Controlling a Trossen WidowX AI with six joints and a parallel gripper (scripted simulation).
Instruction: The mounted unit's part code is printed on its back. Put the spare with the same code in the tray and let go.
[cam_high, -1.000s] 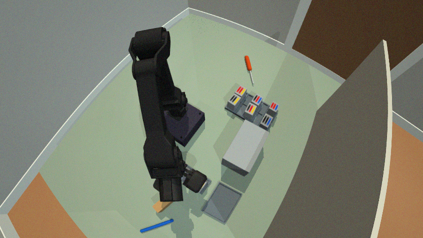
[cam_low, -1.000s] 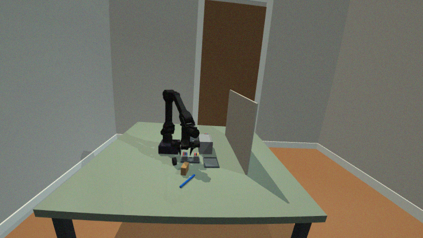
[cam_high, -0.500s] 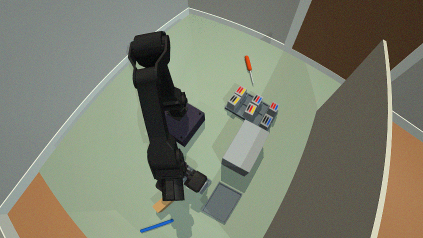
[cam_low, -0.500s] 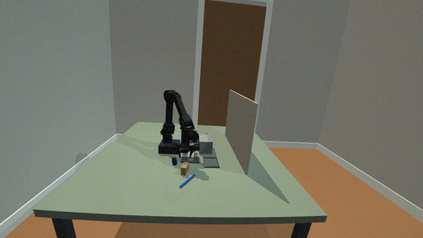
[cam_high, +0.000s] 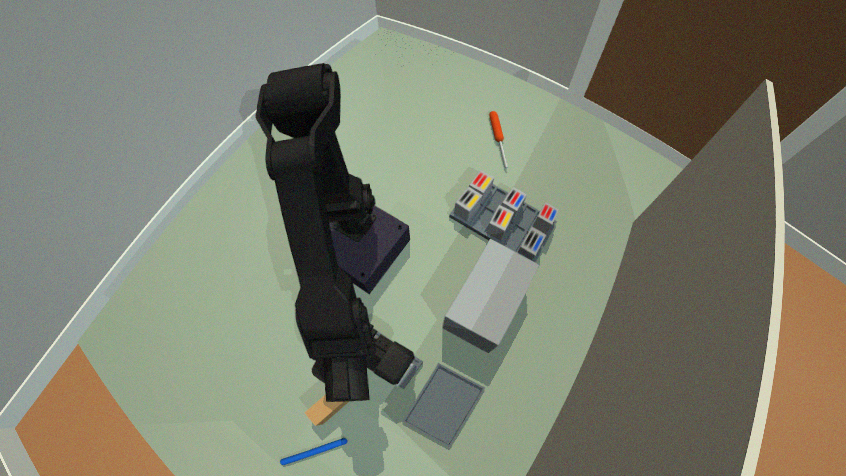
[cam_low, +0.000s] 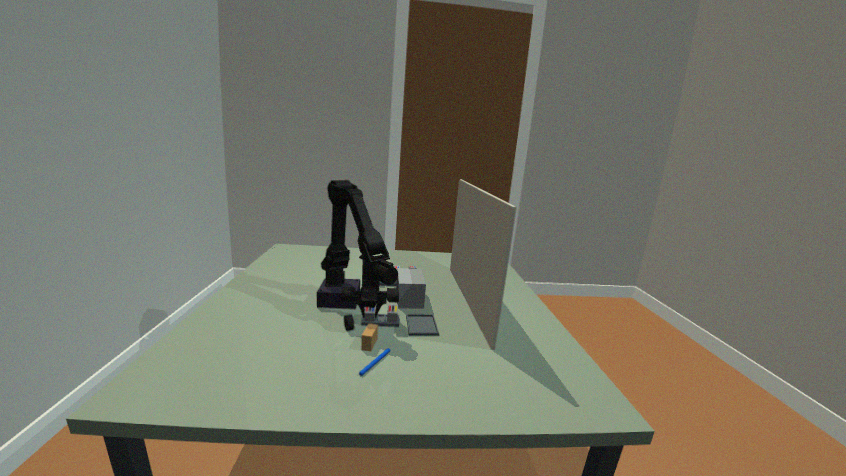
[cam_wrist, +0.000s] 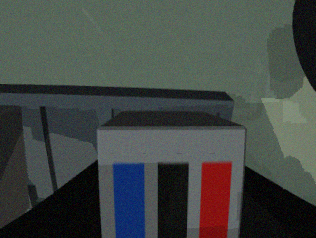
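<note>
The grey tray lies 18 cm ahead of my gripper tip, 2 cm to the right of it and 1 cm below it. Also, from my gripper tip: yellow-striped spare: 8 cm ahead, 3 cm above; then blue pen: 23 cm to the right, 2 cm ahead, 1 cm below; then grey mounted unit: 20 cm to the left, 15 cm ahead, 3 cm above.
</note>
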